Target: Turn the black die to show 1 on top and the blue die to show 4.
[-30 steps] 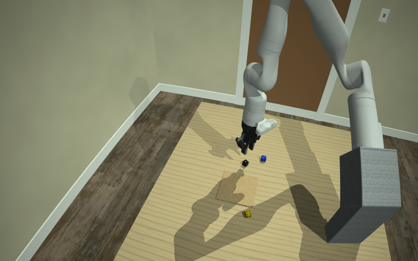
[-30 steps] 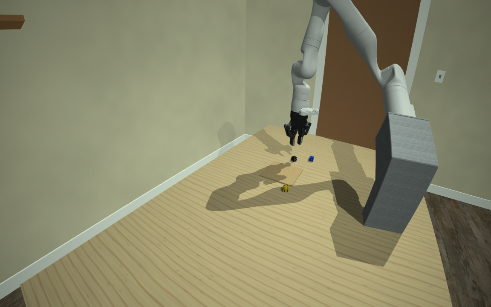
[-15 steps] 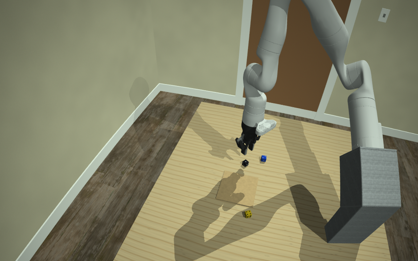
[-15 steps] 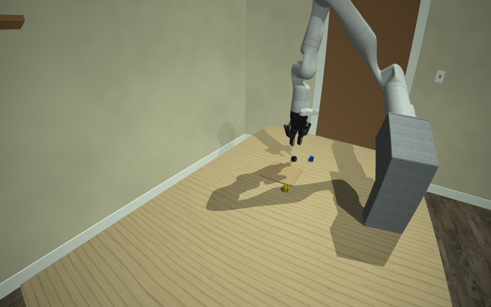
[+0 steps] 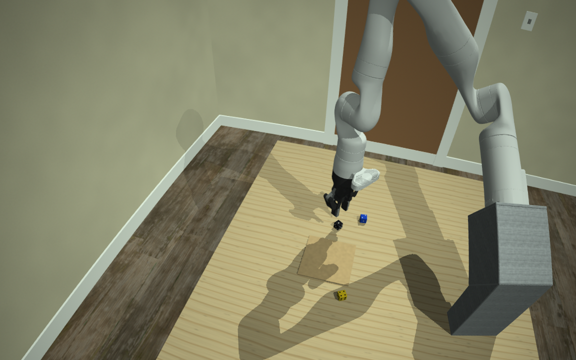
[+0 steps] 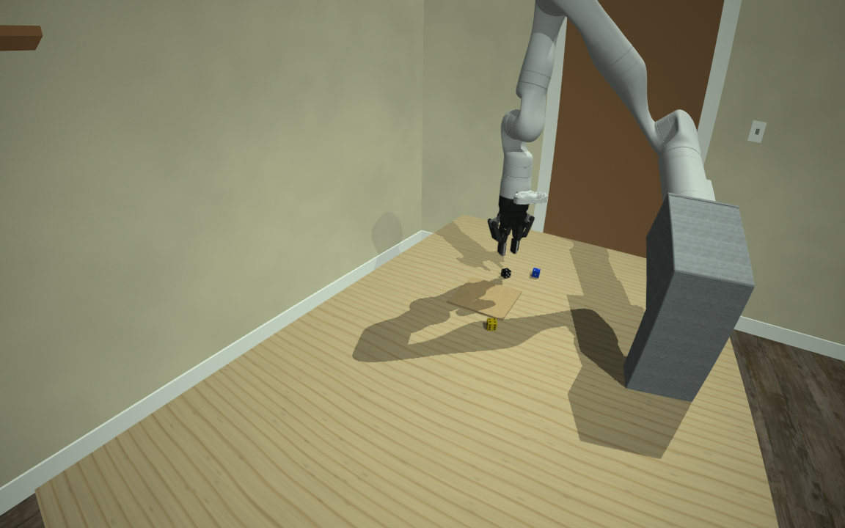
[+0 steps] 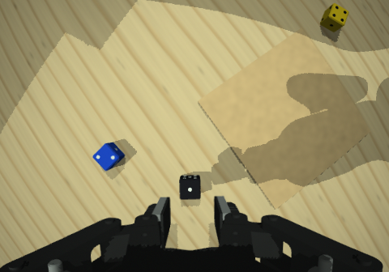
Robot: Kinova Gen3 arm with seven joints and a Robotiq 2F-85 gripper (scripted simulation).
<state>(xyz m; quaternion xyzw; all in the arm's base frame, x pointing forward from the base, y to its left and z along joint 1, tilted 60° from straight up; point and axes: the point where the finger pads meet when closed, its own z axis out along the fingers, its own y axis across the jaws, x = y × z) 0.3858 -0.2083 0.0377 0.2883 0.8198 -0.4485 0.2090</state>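
Right now the black die is 80 mm below my hand. The rest, counted from my hand: yellow die: 30 mm behind, 240 mm to the left, 80 mm below; then tan mat: 20 mm ahead, 120 mm to the left, 80 mm below; then blue die: 80 mm behind, 40 mm to the right, 80 mm below.
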